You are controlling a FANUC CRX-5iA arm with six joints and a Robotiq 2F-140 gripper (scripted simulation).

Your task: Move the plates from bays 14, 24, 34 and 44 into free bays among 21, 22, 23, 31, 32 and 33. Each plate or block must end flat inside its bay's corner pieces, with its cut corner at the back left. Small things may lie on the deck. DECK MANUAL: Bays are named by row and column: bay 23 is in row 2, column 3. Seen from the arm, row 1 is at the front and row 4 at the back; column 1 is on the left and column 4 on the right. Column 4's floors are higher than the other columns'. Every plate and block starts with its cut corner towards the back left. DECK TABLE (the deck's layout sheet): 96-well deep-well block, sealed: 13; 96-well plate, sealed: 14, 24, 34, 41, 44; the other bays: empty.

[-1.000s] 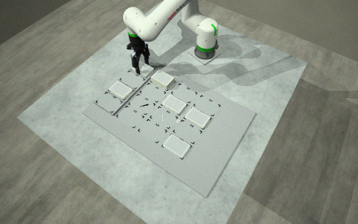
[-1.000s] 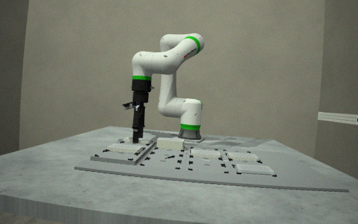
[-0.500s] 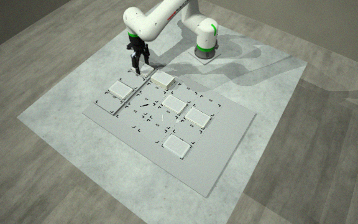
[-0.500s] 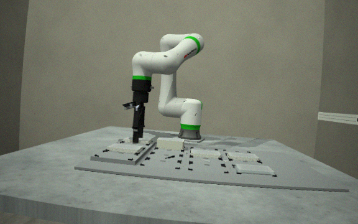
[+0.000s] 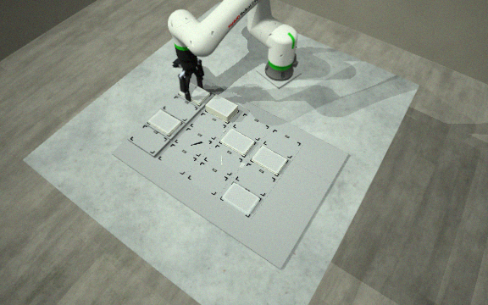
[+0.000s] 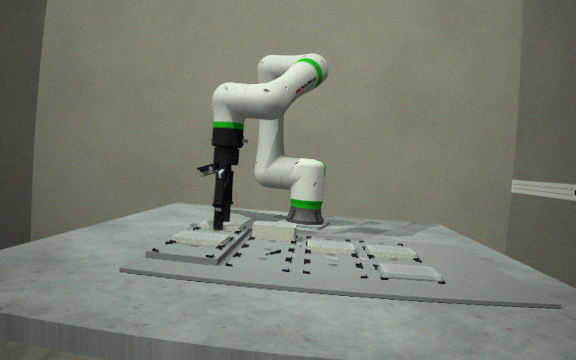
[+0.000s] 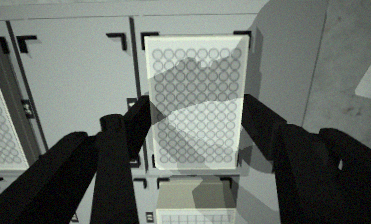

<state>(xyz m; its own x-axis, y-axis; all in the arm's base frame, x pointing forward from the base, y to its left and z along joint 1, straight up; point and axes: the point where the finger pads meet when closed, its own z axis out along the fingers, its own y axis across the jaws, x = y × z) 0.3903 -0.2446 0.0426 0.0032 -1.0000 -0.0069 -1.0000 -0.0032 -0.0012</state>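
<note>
My gripper is now 160 mm to the right of the sealed deep-well block and 20 mm above it. The rest, counted from my hand: plate 490 mm to the left, 320 mm ahead, 40 mm below; then white tip 330 mm to the left, 220 mm ahead, 40 mm below; then thin black stick 210 mm ahead, 180 mm to the left, 40 mm below.
</note>
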